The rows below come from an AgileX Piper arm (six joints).
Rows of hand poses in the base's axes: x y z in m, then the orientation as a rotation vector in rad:
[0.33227, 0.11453, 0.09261, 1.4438, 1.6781, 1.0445]
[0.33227, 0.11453, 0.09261, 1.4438, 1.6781, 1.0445]
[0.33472, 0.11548, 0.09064, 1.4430, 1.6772, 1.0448]
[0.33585, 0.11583, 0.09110, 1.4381, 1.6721, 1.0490]
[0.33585, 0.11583, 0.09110, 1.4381, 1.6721, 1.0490]
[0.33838, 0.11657, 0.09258, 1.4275, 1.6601, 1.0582]
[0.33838, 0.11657, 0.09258, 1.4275, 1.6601, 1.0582]
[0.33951, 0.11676, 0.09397, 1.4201, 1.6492, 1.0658]
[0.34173, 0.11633, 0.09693, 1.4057, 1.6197, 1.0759]
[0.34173, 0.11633, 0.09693, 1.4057, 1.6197, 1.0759]
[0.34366, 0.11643, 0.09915, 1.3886, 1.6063, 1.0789]
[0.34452, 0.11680, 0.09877, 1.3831, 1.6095, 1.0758]
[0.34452, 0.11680, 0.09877, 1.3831, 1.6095, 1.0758]
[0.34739, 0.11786, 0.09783, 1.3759, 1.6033, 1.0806]
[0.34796, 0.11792, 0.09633, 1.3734, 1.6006, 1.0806]
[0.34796, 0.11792, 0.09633, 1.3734, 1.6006, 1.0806]
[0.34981, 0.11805, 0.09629, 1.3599, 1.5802, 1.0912]
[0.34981, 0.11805, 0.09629, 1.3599, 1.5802, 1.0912]
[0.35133, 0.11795, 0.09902, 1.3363, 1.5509, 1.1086]
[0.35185, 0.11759, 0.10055, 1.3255, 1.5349, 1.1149]
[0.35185, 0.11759, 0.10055, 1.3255, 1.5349, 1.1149]
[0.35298, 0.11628, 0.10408, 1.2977, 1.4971, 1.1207]
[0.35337, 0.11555, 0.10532, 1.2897, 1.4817, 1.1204]
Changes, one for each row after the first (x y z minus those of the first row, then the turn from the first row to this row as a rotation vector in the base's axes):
[0.00000, 0.00000, 0.00000, 0.0000, 0.0000, 0.0000]
[0.00245, 0.00095, -0.00197, -0.0002, -0.0011, -0.0002]
[0.00358, 0.00130, -0.00151, 0.0002, -0.0081, -0.0003]
[0.00358, 0.00130, -0.00151, 0.0002, -0.0081, -0.0003]
[0.00611, 0.00204, -0.00003, 0.0011, -0.0237, -0.0010]
[0.00611, 0.00204, -0.00003, 0.0011, -0.0237, -0.0010]
[0.00724, 0.00223, 0.00136, 0.0027, -0.0364, -0.0027]
[0.00946, 0.00180, 0.00432, 0.0029, -0.0653, -0.0130]
[0.00946, 0.00180, 0.00432, 0.0029, -0.0653, -0.0130]
[0.01139, 0.00190, 0.00654, -0.0035, -0.0845, -0.0149]
[0.01225, 0.00227, 0.00616, -0.0086, -0.0853, -0.0123]
[0.01225, 0.00227, 0.00616, -0.0086, -0.0853, -0.0123]
[0.01512, 0.00333, 0.00522, -0.0088, -0.0944, -0.0120]
[0.01569, 0.00339, 0.00372, -0.0100, -0.0976, -0.0130]
[0.01569, 0.00339, 0.00372, -0.0100, -0.0976, -0.0130]
[0.01754, 0.00352, 0.00368, -0.0089, -0.1205, -0.0173]
[0.01754, 0.00352, 0.00368, -0.0089, -0.1205, -0.0173]
[0.01906, 0.00342, 0.00641, -0.0076, -0.1564, -0.0212]
[0.01958, 0.00306, 0.00794, -0.0079, -0.1740, -0.0252]
[0.01958, 0.00306, 0.00794, -0.0079, -0.1740, -0.0252]
[0.02071, 0.00175, 0.01147, -0.0161, -0.2156, -0.0376]
[0.02110, 0.00102, 0.01271, -0.0196, -0.2299, -0.0449]

